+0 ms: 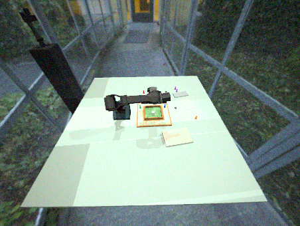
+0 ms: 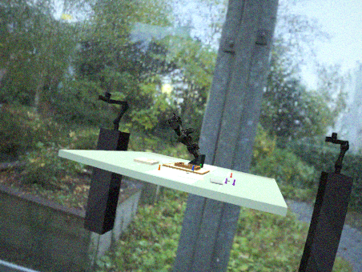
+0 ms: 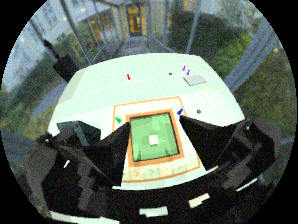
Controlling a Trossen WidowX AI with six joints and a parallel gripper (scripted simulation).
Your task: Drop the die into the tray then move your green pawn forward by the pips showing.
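My gripper tip is now 11 cm past the green pawn, 7 cm to the right of it and 13 cm above it. Round my gripper tip: tan slab 16 cm ahead, 26 cm to the right, 15 cm below; die 2 cm to the right, 13 cm below; blue pawn 11 cm ahead, 6 cm to the left, 13 cm below.
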